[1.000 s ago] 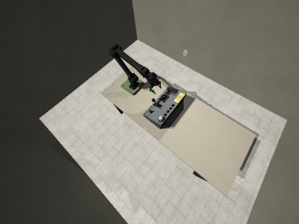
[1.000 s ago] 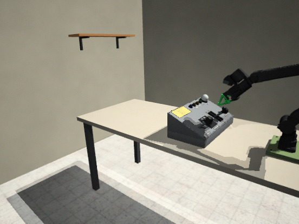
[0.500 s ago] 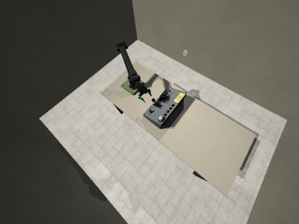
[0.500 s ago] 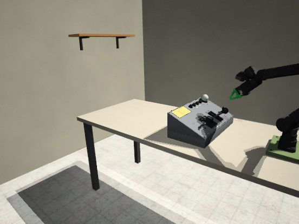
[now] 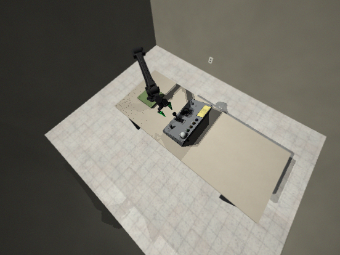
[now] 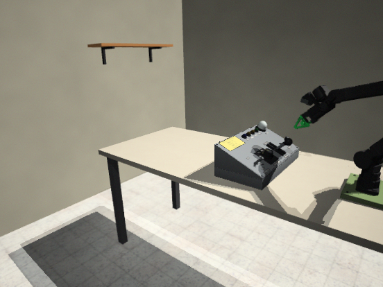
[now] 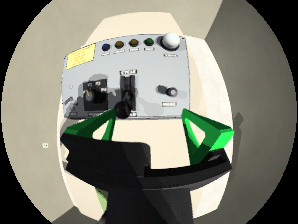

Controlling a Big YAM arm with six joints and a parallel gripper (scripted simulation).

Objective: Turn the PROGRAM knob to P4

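Right now the black lever is 11 cm below my hand, 6 cm ahead of it and 5 cm to the left of it. The rest, counted from my hand: grey console: 14 cm below, 13 cm ahead, 11 cm to the left; then toggle: 29 cm to the left, 12 cm below, 10 cm ahead.
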